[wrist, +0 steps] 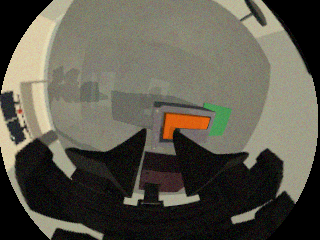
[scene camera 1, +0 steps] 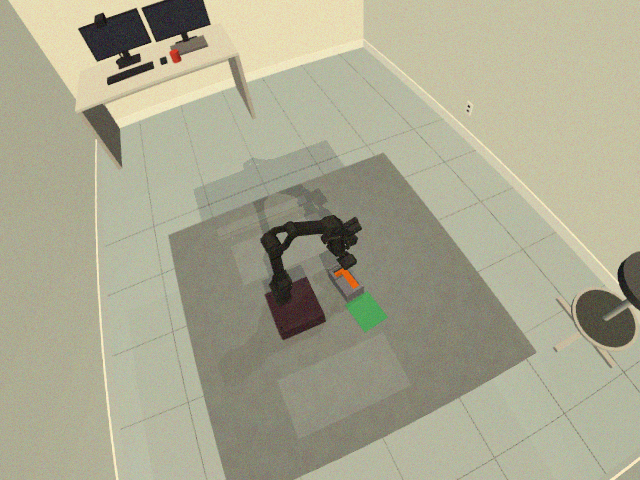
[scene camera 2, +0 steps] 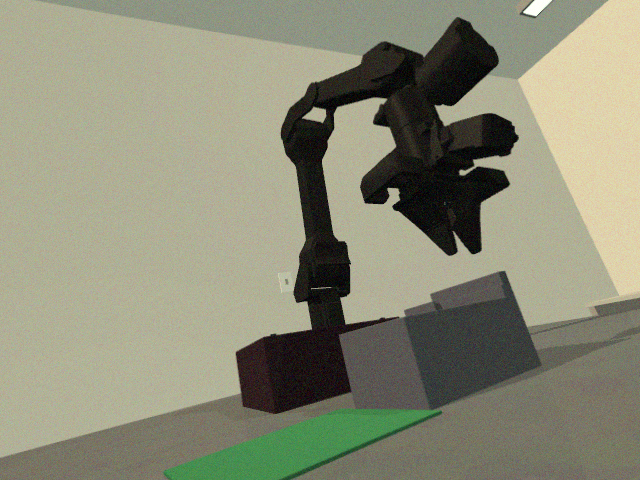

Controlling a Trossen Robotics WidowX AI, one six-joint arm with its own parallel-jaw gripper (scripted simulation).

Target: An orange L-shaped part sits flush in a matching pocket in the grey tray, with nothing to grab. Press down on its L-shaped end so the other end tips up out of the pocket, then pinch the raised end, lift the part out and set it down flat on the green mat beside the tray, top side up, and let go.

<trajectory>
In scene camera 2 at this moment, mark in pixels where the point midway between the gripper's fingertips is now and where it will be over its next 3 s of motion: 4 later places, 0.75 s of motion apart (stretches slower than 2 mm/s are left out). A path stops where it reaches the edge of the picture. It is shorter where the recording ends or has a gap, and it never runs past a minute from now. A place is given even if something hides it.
My gripper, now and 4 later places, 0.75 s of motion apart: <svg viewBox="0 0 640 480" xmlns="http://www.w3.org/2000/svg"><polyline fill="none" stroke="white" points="465,253 480,315 485,330 452,234 445,232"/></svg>
</trajectory>
